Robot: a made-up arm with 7 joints. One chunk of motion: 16 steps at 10 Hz.
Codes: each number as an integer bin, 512 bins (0 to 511) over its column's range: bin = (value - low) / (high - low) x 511, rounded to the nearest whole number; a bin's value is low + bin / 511 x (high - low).
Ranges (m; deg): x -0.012..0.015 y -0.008..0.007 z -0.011..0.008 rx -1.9..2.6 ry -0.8..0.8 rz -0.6..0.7
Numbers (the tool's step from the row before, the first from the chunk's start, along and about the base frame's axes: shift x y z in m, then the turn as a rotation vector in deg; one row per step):
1: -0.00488 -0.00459 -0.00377 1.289 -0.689 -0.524
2: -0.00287 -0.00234 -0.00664 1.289 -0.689 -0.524
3: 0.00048 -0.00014 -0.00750 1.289 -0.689 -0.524
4: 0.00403 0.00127 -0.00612 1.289 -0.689 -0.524
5: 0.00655 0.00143 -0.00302 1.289 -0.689 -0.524
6: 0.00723 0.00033 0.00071 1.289 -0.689 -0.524
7: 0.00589 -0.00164 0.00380 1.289 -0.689 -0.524
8: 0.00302 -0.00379 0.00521 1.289 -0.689 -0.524
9: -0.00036 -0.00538 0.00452 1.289 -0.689 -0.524
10: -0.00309 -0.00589 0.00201 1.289 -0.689 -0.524
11: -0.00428 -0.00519 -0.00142 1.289 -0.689 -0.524
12: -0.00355 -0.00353 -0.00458 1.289 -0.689 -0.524
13: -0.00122 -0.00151 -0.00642 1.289 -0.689 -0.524
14: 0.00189 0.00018 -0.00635 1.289 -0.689 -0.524
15: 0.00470 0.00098 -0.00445 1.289 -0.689 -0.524
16: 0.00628 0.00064 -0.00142 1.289 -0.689 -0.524
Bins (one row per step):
1: 135 116 194 362 35 30
2: 173 193 117 362 35 30
3: 236 268 94 362 35 30
4: 303 316 131 362 35 30
5: 351 321 215 362 35 30
6: 364 284 315 362 35 30
7: 339 217 398 362 35 30
8: 284 143 436 362 35 30
9: 220 89 417 362 35 30
10: 169 72 350 362 35 30
11: 146 96 258 362 35 30
12: 160 152 173 362 35 30
13: 204 221 123 362 35 30
14: 263 279 125 362 35 30
15: 316 306 176 362 35 30
16: 346 294 258 362 35 30

